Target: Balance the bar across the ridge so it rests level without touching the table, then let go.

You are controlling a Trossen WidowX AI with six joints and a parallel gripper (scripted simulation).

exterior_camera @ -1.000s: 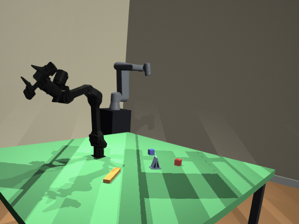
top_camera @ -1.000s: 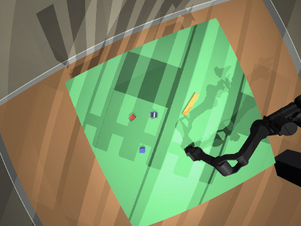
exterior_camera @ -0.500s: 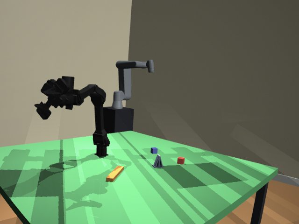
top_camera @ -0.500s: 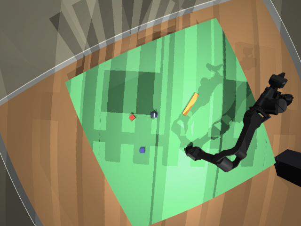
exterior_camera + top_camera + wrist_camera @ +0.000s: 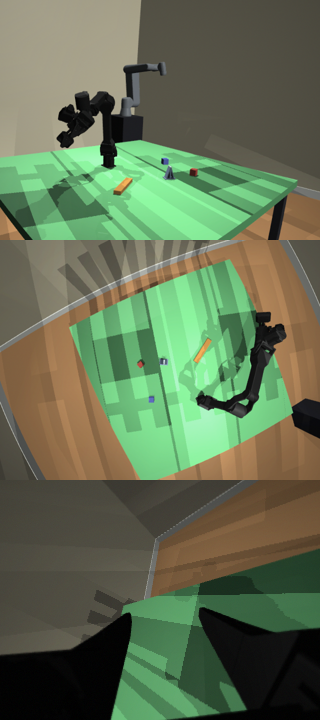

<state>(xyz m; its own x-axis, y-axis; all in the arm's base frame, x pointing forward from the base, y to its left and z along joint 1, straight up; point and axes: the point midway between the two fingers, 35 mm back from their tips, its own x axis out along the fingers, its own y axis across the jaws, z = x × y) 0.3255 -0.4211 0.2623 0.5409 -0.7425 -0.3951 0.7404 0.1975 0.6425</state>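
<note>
The bar lies 40 mm behind my gripper tip, 310 mm to the left of it and 240 mm below it. Round my gripper tip: red cube 50 mm ahead, 720 mm to the left, 230 mm below; blue cube 190 mm behind, 750 mm to the left, 230 mm below; dark ridge 580 mm to the left, 220 mm below.
</note>
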